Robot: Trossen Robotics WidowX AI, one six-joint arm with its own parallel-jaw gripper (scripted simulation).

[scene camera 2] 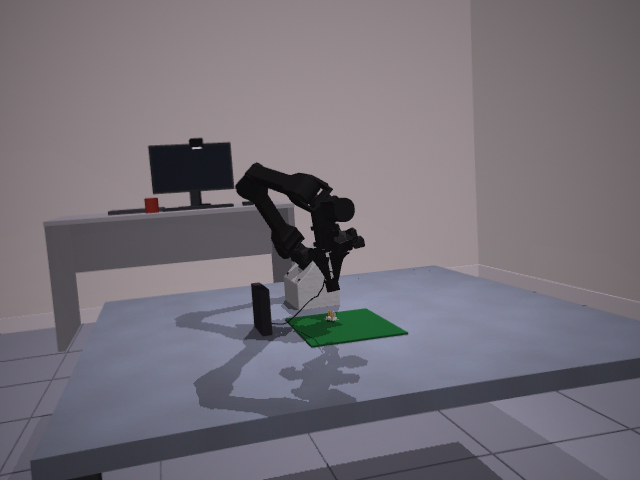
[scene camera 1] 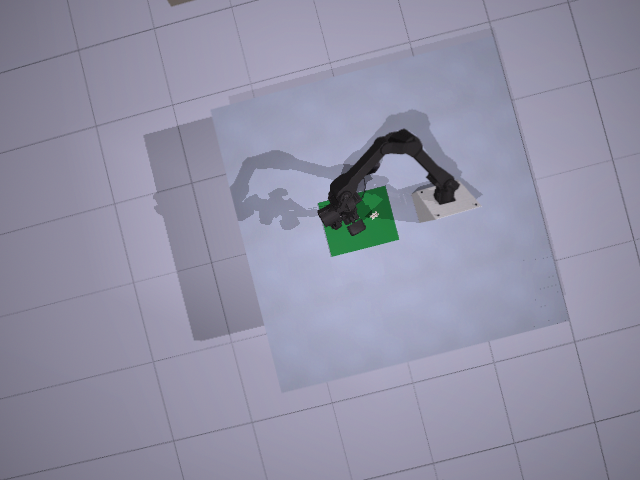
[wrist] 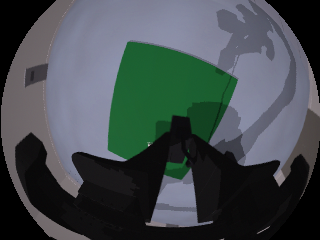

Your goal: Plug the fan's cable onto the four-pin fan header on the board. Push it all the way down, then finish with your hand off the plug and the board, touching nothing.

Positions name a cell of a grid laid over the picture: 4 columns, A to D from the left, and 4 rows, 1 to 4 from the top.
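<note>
My gripper is there at (scene camera 2: C3), and the wrist view shows my gripper (wrist: C3) too. I also see a black fan plug (wrist: C3). Then there is a green board (scene camera 2: C3), which I can see in scene camera 1 as the green board (scene camera 1: C2) and in the wrist view as the green board (wrist: B2).
</note>
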